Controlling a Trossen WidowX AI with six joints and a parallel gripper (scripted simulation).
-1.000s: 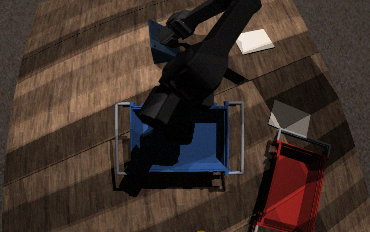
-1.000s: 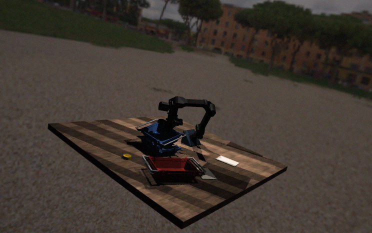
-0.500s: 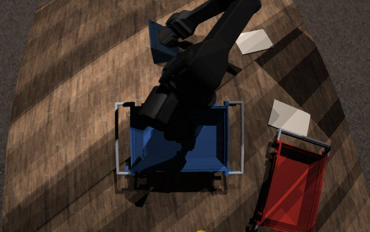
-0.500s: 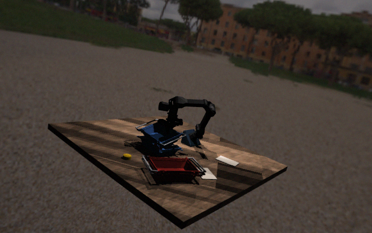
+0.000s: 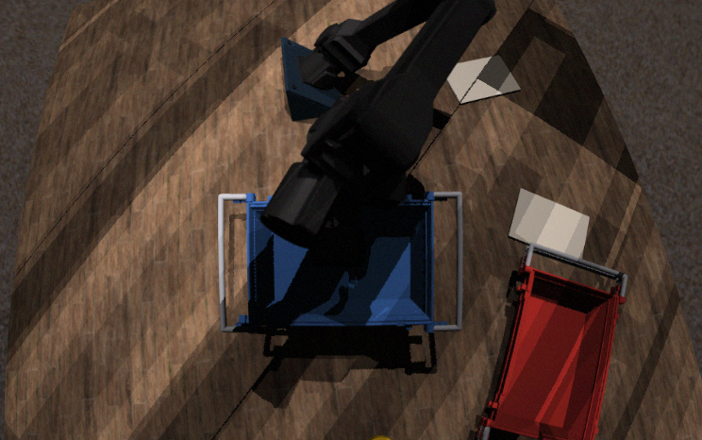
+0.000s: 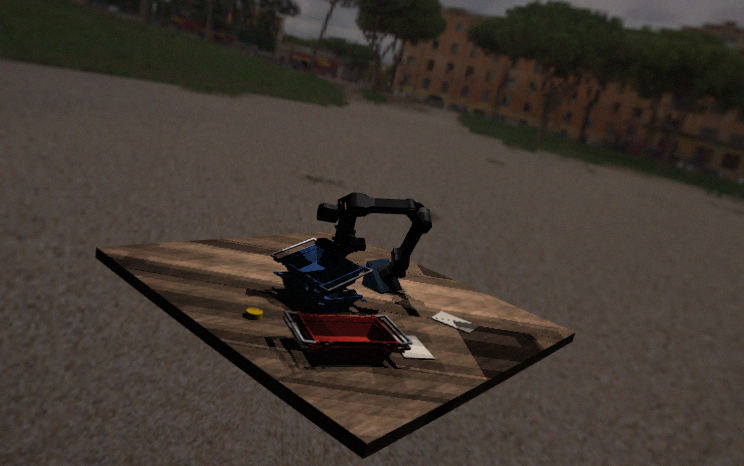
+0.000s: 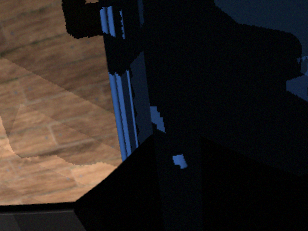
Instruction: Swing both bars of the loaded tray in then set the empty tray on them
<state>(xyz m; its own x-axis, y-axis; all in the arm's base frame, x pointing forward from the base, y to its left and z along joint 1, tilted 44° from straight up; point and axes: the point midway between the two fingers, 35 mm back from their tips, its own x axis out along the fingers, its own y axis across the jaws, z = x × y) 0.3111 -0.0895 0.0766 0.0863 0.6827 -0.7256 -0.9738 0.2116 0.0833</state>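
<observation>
My gripper tip is now 7 cm short of the blue tray, 2 cm to the left of it and 1 cm below it. Round my gripper tip: yellow block 35 cm ahead, 11 cm below, 2 cm to the right.
</observation>
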